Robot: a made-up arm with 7 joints.
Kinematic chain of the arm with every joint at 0, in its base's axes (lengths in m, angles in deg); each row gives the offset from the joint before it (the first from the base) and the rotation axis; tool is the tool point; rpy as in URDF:
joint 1: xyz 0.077 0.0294 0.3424 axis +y
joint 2: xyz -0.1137 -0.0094 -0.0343 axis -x
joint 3: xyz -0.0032 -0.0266 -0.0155 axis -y
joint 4: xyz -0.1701 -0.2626 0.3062 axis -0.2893 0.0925 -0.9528
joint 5: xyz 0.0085 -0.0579 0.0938 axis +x
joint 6: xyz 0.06 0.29 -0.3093 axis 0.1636 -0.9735 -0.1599
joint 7: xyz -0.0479 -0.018 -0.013 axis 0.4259 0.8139 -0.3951
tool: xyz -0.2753 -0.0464 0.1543 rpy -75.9 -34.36 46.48
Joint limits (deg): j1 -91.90..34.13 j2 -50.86..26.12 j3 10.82..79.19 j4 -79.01..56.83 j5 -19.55..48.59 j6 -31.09..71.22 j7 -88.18..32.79
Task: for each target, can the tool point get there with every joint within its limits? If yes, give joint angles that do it. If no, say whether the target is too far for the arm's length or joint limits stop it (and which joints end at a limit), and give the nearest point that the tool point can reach.
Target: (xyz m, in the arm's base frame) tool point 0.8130 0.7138 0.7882
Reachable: no: joint limits stop it (at a limit: joint 1, joint 2, joint 3, joint 4, joint 6) | nearest point 0.5562 0.3365 0.3261 | short by 0.649 m
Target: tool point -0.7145 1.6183 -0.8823
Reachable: no: too far | nearest point -0.3604 0.5034 -0.3344 | short by 1.292 m
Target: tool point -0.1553 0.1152 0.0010
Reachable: yes | joints 16.24 -27.98 64.07 8.01 9.28 35.83 -59.84
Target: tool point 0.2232 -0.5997 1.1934
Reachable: no: joint limits stop it (at a limit: joint 1, joint 3, joint 4, joint 5, joint 6) | nearest point -0.0242 -0.3737 0.9995 | short by 0.387 m
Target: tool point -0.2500 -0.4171 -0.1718
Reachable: yes | joints -22.67 17.12 65.35 -53.41 11.00 24.20 9.44
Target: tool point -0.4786 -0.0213 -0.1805
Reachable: yes | joints -41.83 9.58 18.91 -31.22 39.50 33.41 -22.85
